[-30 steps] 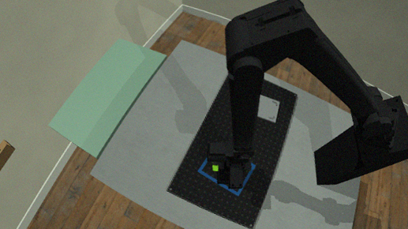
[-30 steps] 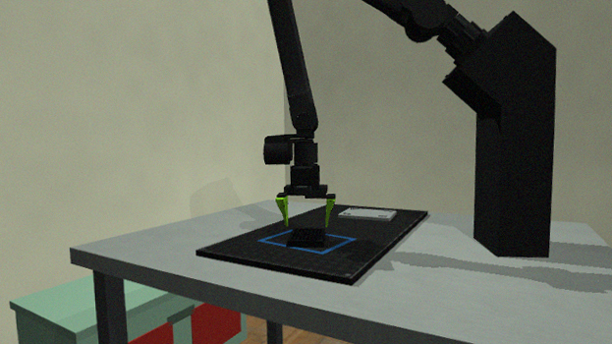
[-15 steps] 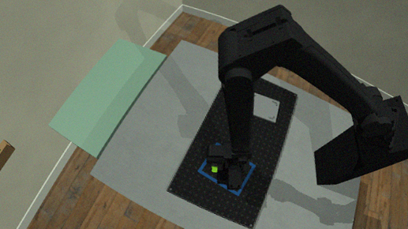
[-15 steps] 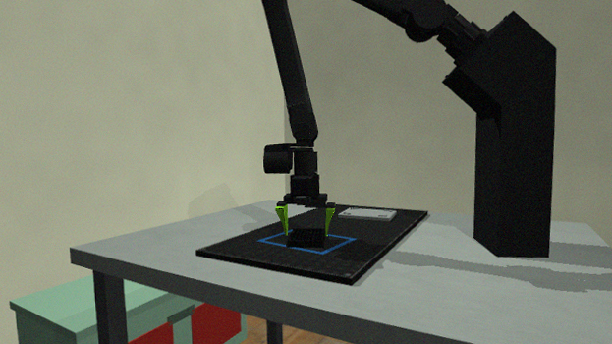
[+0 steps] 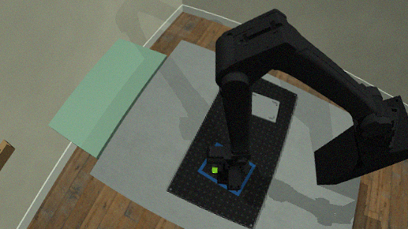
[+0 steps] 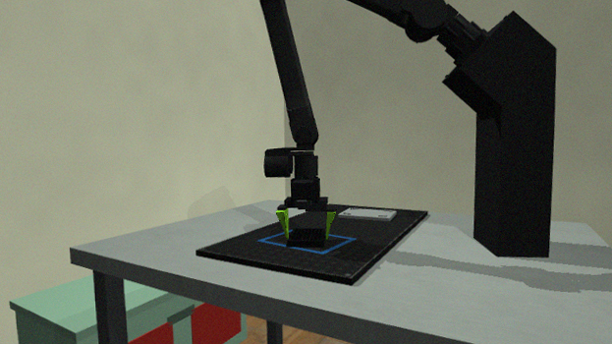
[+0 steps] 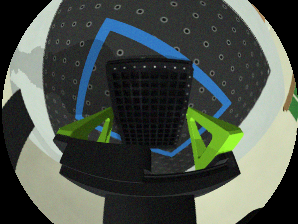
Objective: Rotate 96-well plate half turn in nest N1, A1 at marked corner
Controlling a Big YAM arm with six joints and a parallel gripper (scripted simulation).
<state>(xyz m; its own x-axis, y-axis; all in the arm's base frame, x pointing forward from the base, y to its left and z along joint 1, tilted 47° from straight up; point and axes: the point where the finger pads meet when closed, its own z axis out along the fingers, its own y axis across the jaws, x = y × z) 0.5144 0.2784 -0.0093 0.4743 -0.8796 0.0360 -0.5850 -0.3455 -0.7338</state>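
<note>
Right now my hand is right at the black 96-well plate. From my hand the other things lie so: plate nest N1 (340 mm to the right, 50 mm ahead, 10 mm below); A1 mark (360 mm to the right, 140 mm ahead).
</note>
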